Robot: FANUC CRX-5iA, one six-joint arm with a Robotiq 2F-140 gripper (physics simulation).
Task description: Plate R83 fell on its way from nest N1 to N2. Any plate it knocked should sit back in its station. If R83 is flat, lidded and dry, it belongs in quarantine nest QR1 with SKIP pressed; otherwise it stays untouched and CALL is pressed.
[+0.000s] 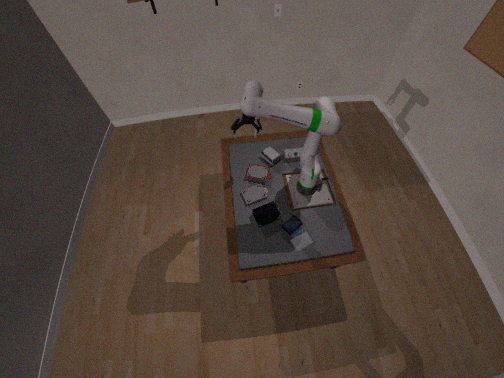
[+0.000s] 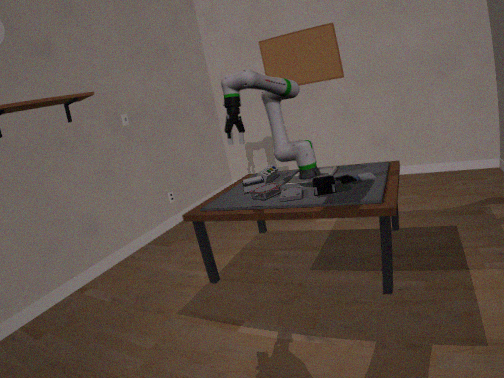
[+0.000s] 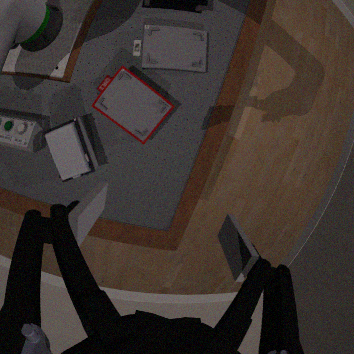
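My gripper is open and empty, high above the table's end. The red-rimmed nest holds no plate; its red tag is unreadable. Beside it is a bare grey nest with a small white tag. A black block-like thing stands beyond. A dark plate lies askew by a blue patch. I cannot read which plate is R83, nor tell its lid or dryness. The button box has a green button.
A white-topped piece with a dark edge stands between the button box and the table's end. A pale flat square lies past the dark plate. The arm's base stands on a wood-edged pale board.
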